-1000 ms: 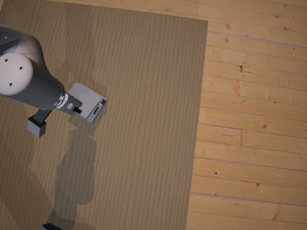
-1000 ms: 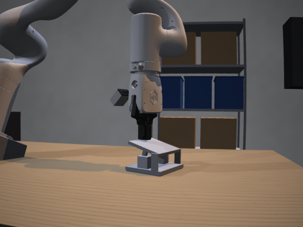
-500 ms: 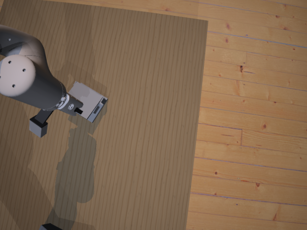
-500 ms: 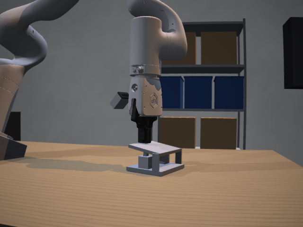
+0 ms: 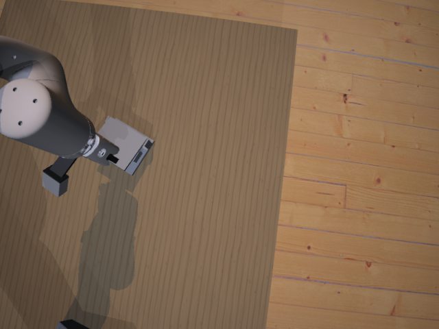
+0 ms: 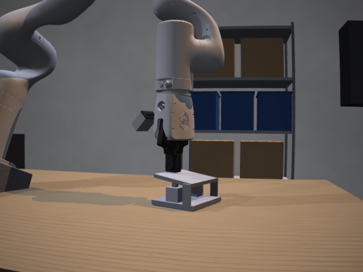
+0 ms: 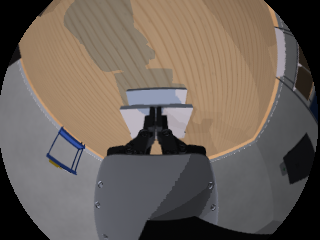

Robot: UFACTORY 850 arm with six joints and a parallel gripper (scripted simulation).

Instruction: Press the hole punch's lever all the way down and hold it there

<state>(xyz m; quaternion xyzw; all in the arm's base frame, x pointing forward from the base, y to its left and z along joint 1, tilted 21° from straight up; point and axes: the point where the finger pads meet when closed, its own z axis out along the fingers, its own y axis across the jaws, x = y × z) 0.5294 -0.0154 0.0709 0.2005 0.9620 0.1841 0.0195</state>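
Now: the flat lever 30 mm ahead of my hand, 10 mm to the right of it and 40 mm below it. Round my hand: hole punch: 40 mm ahead, 20 mm to the right, 50 mm below.
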